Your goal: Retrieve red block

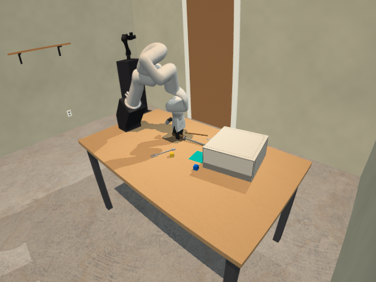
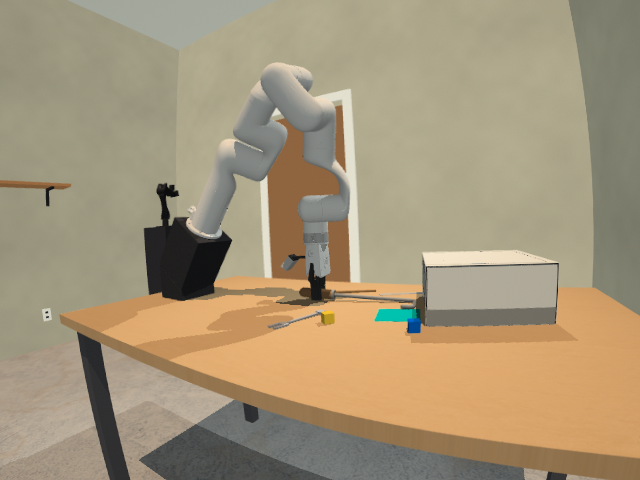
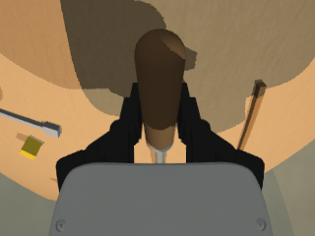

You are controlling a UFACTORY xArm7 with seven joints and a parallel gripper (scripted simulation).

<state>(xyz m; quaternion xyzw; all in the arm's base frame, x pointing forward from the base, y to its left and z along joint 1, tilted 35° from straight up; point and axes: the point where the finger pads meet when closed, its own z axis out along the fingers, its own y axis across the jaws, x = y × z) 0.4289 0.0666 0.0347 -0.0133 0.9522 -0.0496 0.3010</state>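
My gripper is now 26 cm short of the teal square, 13 cm to the left of it and 2 cm above it. Also, from my hand: grey fork-like tool (2 cm ahead, 21 cm to the right, 2 cm below); yellow block (10 cm ahead, 21 cm to the right, 1 cm below); thin wooden stick (7 cm ahead, 12 cm to the left, 2 cm below).
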